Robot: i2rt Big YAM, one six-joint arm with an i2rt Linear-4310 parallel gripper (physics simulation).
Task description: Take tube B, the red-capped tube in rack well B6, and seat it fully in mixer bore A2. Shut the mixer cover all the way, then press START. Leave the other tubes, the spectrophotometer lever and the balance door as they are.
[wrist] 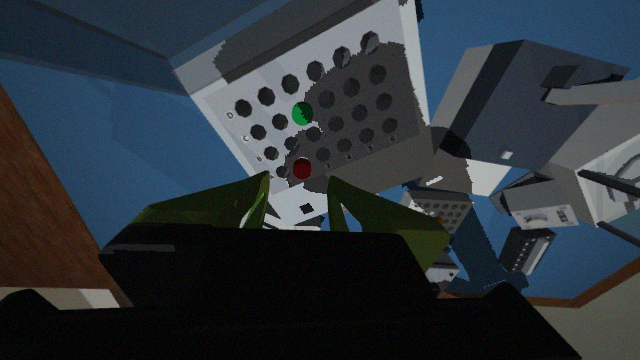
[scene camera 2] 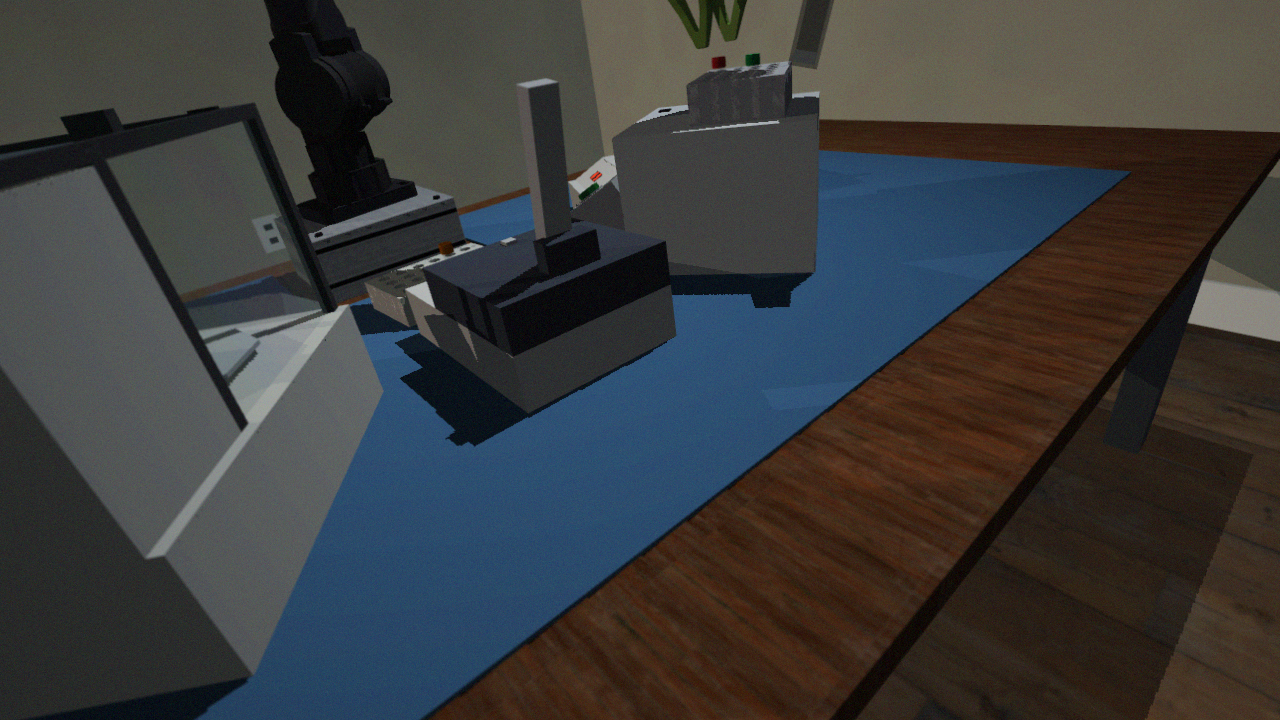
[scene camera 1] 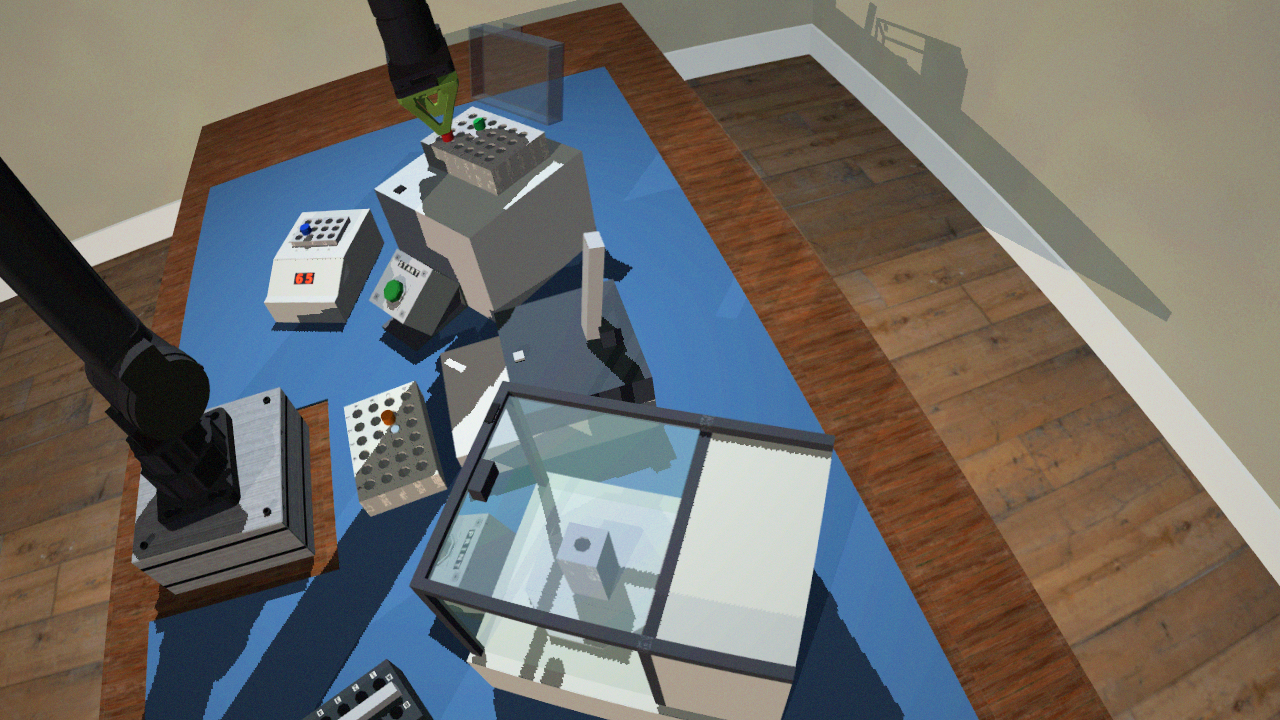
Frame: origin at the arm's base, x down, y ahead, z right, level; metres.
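Seen in the pictures: gripper, fingertip midpoint: (wrist: 299, 181) (scene camera 2: 717, 44) (scene camera 1: 442, 124); arm's base, origin of the base link: (scene camera 2: 360, 205) (scene camera 1: 199, 471).
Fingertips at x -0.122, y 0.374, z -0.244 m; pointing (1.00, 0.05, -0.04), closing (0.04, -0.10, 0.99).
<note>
Offsets run from my fingertips to a thing's top centre. "spot": to the spot under its first point.
The red-capped tube {dx +0.012, dy +0.002, dz +0.001 m} (scene camera 1: 447, 137) (scene camera 2: 718, 61) (wrist: 302, 168) stands upright in bore A2 of the mixer block {spot: dx +0.042, dy +0.006, dz +0.045 m} (scene camera 1: 465, 170) (scene camera 2: 738, 100) (wrist: 300, 95), its cap about as high as the green cap {dx +0.012, dy +0.041, dz +0.001 m} (scene camera 1: 478, 123) (scene camera 2: 752, 59) (wrist: 302, 113). My gripper (scene camera 1: 446, 130) (scene camera 2: 716, 42) (wrist: 299, 181) is partly open and empty; its fingertips are spread just above the red cap, apart from it in the scene camera 2 view. The clear mixer cover {dx -0.081, dy +0.101, dz -0.018 m} (scene camera 1: 516, 73) (scene camera 2: 810, 34) stands raised behind the block. The green START button {dx +0.121, dy -0.120, dz +0.092 m} (scene camera 1: 392, 290) (scene camera 2: 588, 190) is on a small sloped box.
A device with a 65 display {dx +0.125, dy -0.206, dz -0.058 m} (scene camera 1: 304, 278) and blue-capped tube {dx +0.108, dy -0.207, dz -0.073 m} (scene camera 1: 306, 229) is left of the mixer. The rack {dx +0.165, dy -0.178, dz +0.265 m} (scene camera 1: 407, 483) (wrist: 462, 196) holds an orange-capped tube {dx +0.141, dy -0.167, dz +0.256 m} (scene camera 1: 387, 417) (scene camera 2: 445, 248). A dark-topped box {dx +0.093, dy -0.006, dz +0.279 m} (scene camera 2: 626, 246) bears an upright post {dx -0.005, dy +0.063, dz +0.289 m} (scene camera 1: 591, 286) (scene camera 2: 544, 161). The glass balance {dx -0.027, dy -0.046, dz +0.524 m} (scene camera 1: 741, 555) stands nearer.
</note>
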